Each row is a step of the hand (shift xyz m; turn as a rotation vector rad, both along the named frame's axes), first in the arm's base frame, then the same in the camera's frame.
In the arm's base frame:
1: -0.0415 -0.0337 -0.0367 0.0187 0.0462 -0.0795
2: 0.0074 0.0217 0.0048 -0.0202 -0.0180 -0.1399
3: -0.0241 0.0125 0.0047 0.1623 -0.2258 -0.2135
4: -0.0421 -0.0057 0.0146 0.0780 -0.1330 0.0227
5: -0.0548 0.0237 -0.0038 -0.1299 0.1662 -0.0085
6: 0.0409 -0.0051 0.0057 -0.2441 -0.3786 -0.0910
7: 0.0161 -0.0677 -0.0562 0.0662 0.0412 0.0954
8: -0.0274 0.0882 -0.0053 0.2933 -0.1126 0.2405
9: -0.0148 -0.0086 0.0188 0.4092 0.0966 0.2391
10: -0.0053 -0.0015 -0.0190 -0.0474 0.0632 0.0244
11: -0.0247 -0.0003 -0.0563 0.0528 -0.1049 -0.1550
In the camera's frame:
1: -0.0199 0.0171 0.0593 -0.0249 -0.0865 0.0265
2: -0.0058 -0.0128 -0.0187 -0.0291 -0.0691 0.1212
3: -0.0257 0.0089 -0.0044 0.2244 -0.0985 0.2507
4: -0.0280 0.0349 0.0042 0.1428 0.0466 0.0414
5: -0.0581 0.0136 0.0038 -0.2011 -0.0283 -0.0577
6: 0.0366 -0.0153 -0.0125 0.0076 0.2807 0.3638
7: 0.0425 -0.0072 0.0784 0.0451 0.0033 -0.1146
8: -0.0736 -0.0376 -0.0415 0.3397 0.0607 -0.1936
9: -0.0038 0.0247 -0.0048 0.3117 -0.1175 -0.3507
10: -0.0065 -0.0085 0.0166 -0.0703 0.0059 -0.0432
11: -0.0290 -0.0228 0.0492 0.0768 -0.0695 0.1645

